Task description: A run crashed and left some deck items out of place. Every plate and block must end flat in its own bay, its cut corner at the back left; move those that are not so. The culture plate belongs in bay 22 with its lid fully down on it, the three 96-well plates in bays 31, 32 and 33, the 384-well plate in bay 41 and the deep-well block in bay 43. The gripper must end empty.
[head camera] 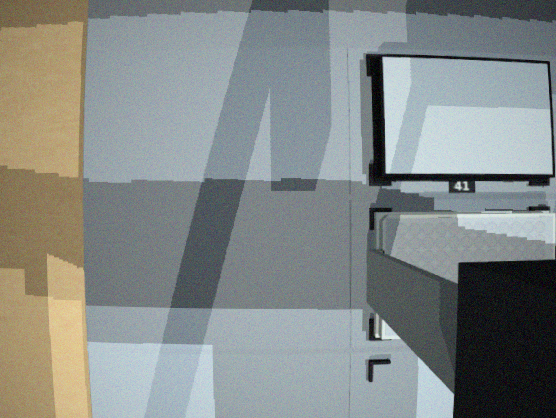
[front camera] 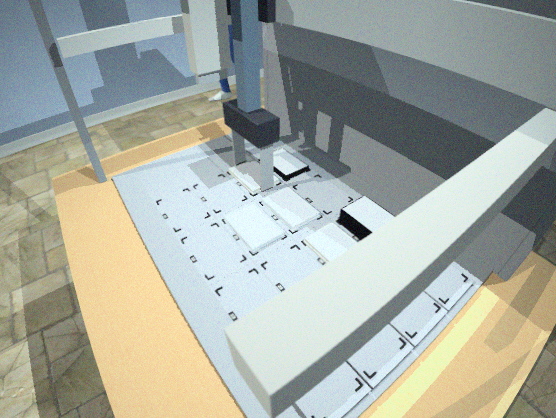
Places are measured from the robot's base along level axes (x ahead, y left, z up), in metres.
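Where they show: gripper, between the fingertips: (front camera: 253, 175); robot's base, origin of its link: (front camera: 157, 202).
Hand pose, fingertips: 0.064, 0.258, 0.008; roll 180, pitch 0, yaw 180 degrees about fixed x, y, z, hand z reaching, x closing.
Note:
Things, the pixels of their top centre, and the offset from my fingertips, as dx, dy, dz.
- pale 96-well plate, centre of its top: (head camera: 472, 275) (front camera: 253, 173) +0.000, +0.000, +0.007
- black-edged 384-well plate, centre of its top: (head camera: 471, 115) (front camera: 284, 160) +0.000, +0.106, +0.007
- clear-edged plate, centre of its top: (front camera: 253, 223) +0.164, -0.107, +0.009
- deep-well block, centre of its top: (front camera: 373, 216) +0.328, +0.106, +0.034
My gripper (front camera: 253, 177) (head camera: 467, 278) is low over bay 31, turned so that its jaws stand at the two short ends of a pale 96-well plate (front camera: 246, 176) (head camera: 420, 240); they appear shut on it. That plate lies flat within the bay's corner marks. The black-edged 384-well plate (front camera: 291, 162) (head camera: 465, 117) lies in bay 41. Two more pale plates (front camera: 295, 207) (front camera: 330, 242) lie in bays 32 and 33. A clear-edged plate (front camera: 254, 225), seemingly the lidded culture plate, lies in bay 22. The deep-well block (front camera: 367, 212), at bay 43, is partly hidden. Cut corners are too small to tell.
A thick pale beam (front camera: 390, 270) crosses the front view and hides part of the deck. The dark gripper body (head camera: 505, 345) covers much of bay 31 in the head view. A grey post (front camera: 80, 115) stands at the left deck edge.

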